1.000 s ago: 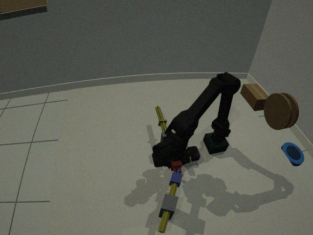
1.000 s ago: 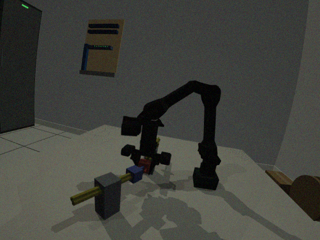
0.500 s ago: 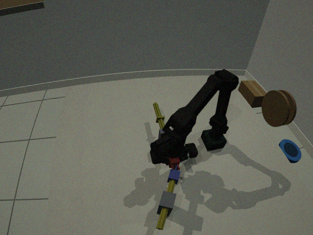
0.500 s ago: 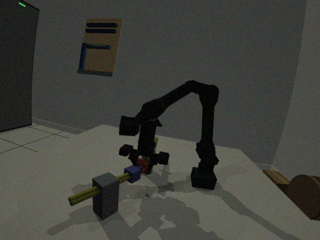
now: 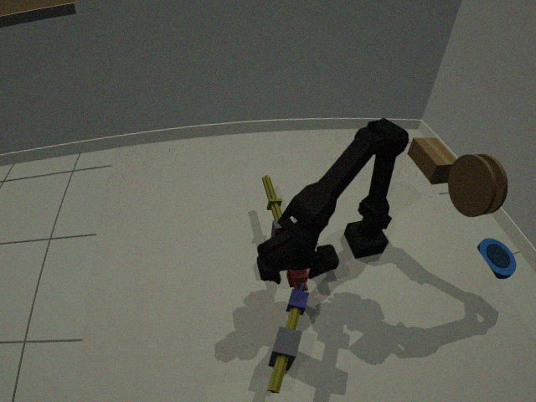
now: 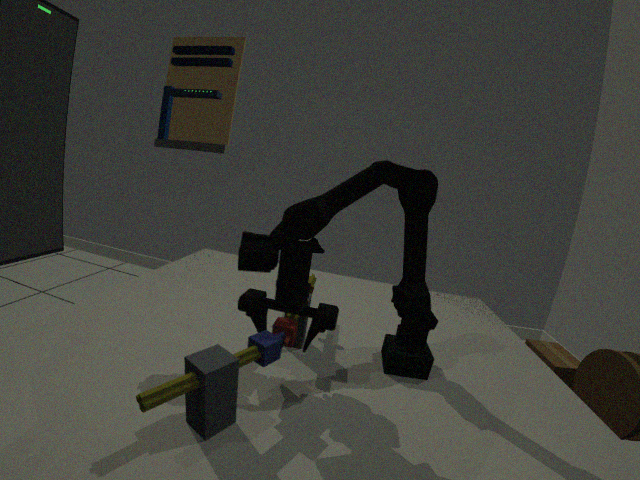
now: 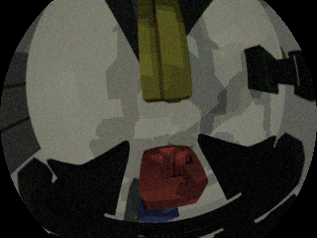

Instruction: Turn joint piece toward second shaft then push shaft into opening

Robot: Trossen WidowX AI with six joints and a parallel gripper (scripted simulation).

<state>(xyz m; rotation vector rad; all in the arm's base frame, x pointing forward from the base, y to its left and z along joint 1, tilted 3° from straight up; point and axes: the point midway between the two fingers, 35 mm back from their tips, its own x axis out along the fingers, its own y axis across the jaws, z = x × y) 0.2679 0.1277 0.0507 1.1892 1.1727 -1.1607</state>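
Right now the red joint piece is 20 mm to the left of my gripper tip and 40 mm above it.
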